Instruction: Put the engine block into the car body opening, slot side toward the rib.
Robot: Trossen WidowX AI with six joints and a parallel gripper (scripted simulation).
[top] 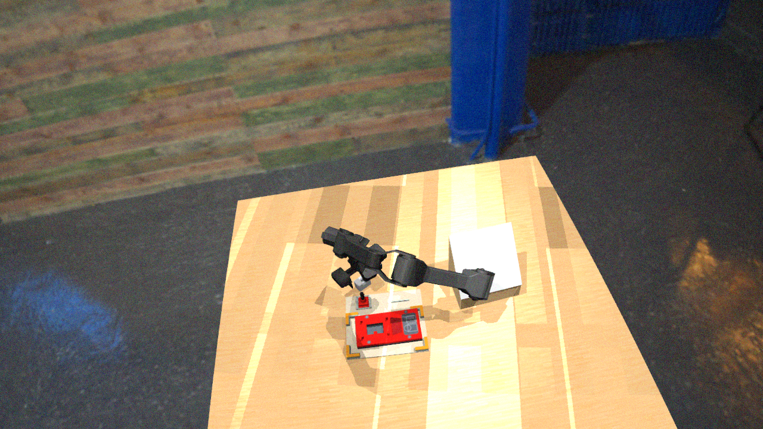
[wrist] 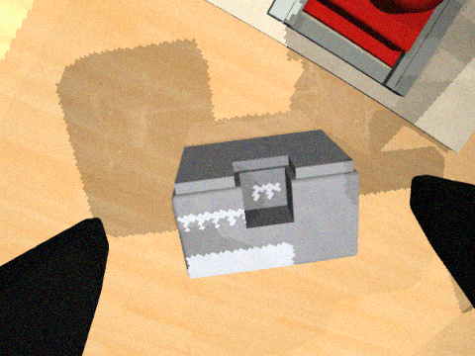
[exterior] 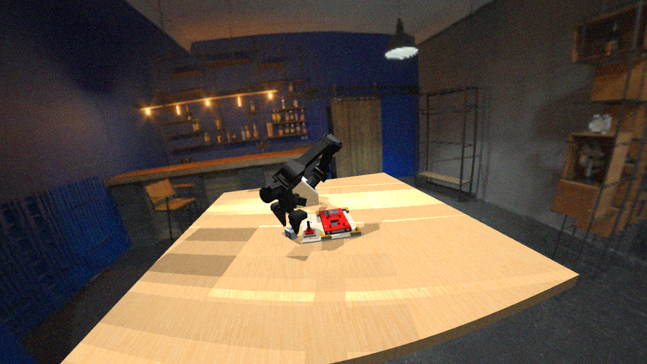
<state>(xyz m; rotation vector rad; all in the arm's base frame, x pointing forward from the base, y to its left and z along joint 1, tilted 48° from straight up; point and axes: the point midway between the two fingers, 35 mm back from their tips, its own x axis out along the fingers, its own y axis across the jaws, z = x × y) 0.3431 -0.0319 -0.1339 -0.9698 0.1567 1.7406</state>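
My gripper tip is now 1 cm above the grey engine block.
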